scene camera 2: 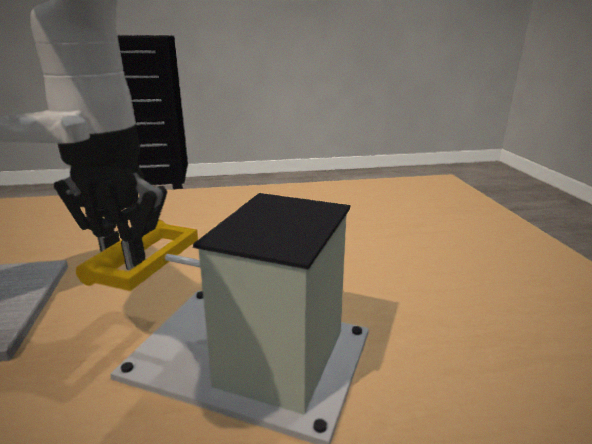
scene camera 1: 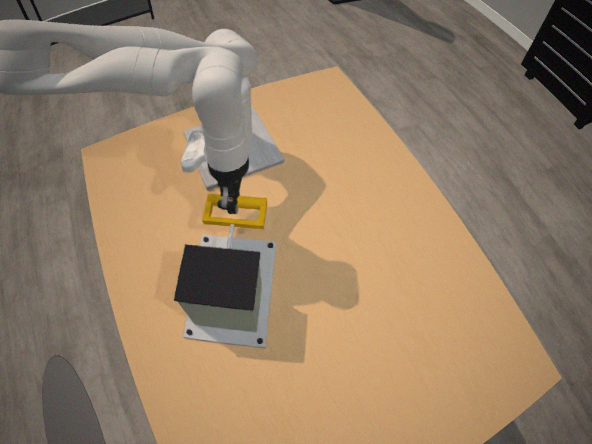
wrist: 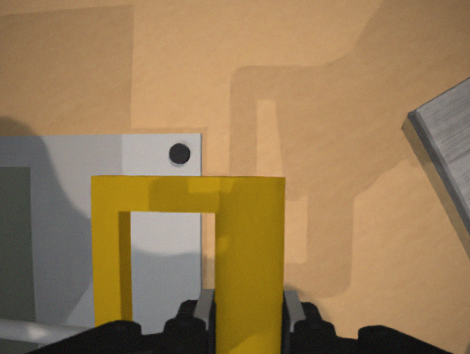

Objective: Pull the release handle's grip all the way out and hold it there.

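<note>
The release handle's yellow rectangular grip (scene camera 1: 252, 202) (scene camera 2: 150, 271) (wrist: 250, 240) stands off from the green-grey box (scene camera 1: 218, 317) (scene camera 2: 255, 320) (wrist: 14, 225) with a black top. A stretch of its pale rod (scene camera 1: 231, 237) (scene camera 2: 184, 260) (wrist: 40, 330) shows between grip and box. My gripper (scene camera 1: 228, 207) (scene camera 2: 119, 252) (wrist: 248, 312) points down and is shut on the grip's thick outer bar, the one farther from the box, with one finger on each side. The grip is level above the table. The rod's entry into the box is hidden.
The box stands on a light grey plate (scene camera 1: 266, 300) (scene camera 2: 165, 350) (wrist: 65, 150) with black bolts, on the orange table top (scene camera 1: 400, 250). A grey slab (scene camera 1: 265, 145) (scene camera 2: 30, 290) (wrist: 450, 130) lies on the side of the grip away from the box. A black cabinet (scene camera 1: 565, 55) (scene camera 2: 155, 110) stands beyond the table.
</note>
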